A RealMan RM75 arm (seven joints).
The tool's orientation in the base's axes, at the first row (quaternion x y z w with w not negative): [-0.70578 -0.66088 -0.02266 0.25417]
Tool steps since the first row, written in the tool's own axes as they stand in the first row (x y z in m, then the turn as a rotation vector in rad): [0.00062 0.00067 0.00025 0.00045 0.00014 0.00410]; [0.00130 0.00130 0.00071 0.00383 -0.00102 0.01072]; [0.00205 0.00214 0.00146 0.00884 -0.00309 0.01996]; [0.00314 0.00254 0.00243 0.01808 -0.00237 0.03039]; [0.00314 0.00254 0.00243 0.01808 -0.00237 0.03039]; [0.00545 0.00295 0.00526 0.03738 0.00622 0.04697]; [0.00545 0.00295 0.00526 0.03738 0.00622 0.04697]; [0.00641 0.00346 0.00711 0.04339 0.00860 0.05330]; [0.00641 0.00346 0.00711 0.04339 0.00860 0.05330]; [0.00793 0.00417 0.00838 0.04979 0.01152 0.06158]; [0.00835 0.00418 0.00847 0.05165 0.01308 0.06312]
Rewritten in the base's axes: [0.00063 0.00067 -0.00021 -0.00106 0.00201 -0.00345]; [0.00117 0.00148 -0.00057 -0.00374 0.00769 -0.00758]; [0.00183 0.00246 -0.00122 -0.00788 0.01590 -0.01309]; [0.00205 0.00384 -0.00179 -0.00921 0.02846 -0.01900]; [0.00205 0.00384 -0.00179 -0.00921 0.02846 -0.01900]; [0.00187 0.00707 -0.00354 -0.00371 0.05272 -0.02914]; [0.00187 0.00707 -0.00354 -0.00371 0.05272 -0.02914]; [0.00191 0.00868 -0.00496 -0.00264 0.06072 -0.03322]; [0.00191 0.00868 -0.00496 -0.00264 0.06072 -0.03322]; [0.00239 0.01058 -0.00574 -0.00159 0.06984 -0.03903]; [0.00242 0.01100 -0.00567 -0.00035 0.07216 -0.04020]
